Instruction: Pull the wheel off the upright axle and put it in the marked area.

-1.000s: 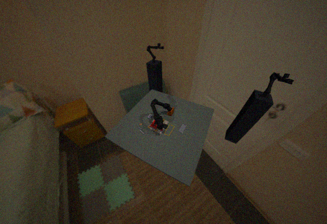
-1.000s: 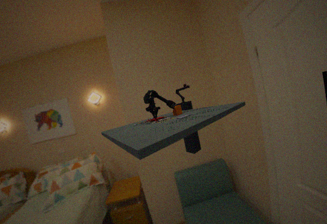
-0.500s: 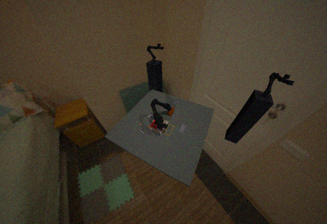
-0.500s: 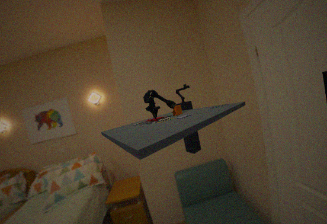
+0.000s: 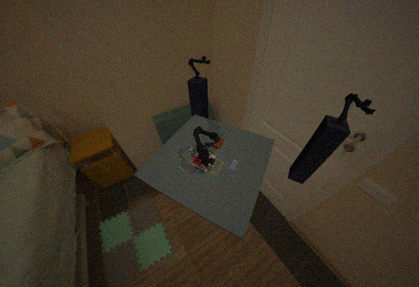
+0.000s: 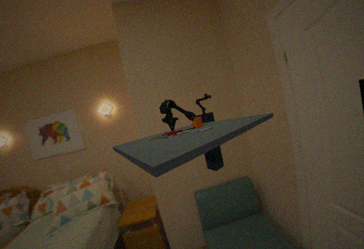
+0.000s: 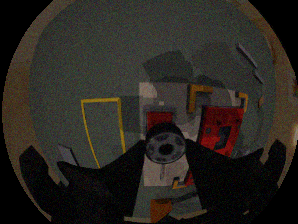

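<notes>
The pale base plate is 60 mm behind my gripper tip, 100 mm to the right of it and 60 mm below it. Also, from my gripper tip: small grey wheel: right at my gripper tip.
</notes>
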